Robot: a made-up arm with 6 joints.
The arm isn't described. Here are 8 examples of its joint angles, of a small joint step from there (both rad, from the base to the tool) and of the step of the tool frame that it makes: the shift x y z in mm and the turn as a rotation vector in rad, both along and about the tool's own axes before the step.
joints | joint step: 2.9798 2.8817 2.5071 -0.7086 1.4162 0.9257 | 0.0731 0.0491 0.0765 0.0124 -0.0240 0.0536
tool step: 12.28 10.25 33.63 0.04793 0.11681 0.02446
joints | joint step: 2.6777 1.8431 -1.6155 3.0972 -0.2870 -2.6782 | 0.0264 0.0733 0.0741 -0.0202 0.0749 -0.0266
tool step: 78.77 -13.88 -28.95 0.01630 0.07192 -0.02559
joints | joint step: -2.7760 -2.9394 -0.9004 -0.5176 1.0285 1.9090 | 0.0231 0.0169 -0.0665 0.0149 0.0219 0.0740
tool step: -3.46 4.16 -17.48 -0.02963 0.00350 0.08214
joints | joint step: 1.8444 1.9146 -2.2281 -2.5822 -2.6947 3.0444 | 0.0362 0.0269 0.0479 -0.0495 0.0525 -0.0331
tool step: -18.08 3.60 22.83 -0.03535 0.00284 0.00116
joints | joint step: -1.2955 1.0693 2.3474 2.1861 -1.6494 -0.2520 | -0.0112 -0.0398 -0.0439 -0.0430 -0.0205 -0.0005
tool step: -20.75 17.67 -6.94 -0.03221 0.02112 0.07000
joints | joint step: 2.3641 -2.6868 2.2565 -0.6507 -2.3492 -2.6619 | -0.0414 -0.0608 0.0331 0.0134 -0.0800 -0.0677
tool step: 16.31 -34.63 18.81 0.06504 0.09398 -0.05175
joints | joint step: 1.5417 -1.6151 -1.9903 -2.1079 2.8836 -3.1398 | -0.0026 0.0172 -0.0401 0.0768 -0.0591 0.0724
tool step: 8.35 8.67 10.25 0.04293 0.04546 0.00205
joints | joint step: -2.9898 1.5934 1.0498 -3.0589 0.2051 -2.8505 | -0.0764 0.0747 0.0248 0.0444 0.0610 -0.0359
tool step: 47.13 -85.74 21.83 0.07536 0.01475 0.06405
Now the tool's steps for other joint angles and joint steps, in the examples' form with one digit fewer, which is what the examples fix.
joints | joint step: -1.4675 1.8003 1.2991 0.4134 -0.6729 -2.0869 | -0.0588 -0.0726 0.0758 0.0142 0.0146 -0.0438
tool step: 48.6 -20.5 -17.4 -0.0387 0.0326 0.0114
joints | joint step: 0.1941 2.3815 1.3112 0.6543 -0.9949 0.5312 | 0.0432 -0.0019 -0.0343 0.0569 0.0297 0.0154
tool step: 2.7 14.2 5.4 0.0050 -0.0172 0.0312
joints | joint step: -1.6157 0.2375 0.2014 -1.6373 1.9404 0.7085 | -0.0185 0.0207 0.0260 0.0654 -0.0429 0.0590
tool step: 18.4 32.1 3.1 -0.0465 -0.0067 -0.0018
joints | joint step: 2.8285 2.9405 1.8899 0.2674 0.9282 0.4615 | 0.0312 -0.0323 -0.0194 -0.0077 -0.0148 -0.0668
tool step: -7.0 -3.4 -25.3 -0.0176 -0.0720 -0.0565
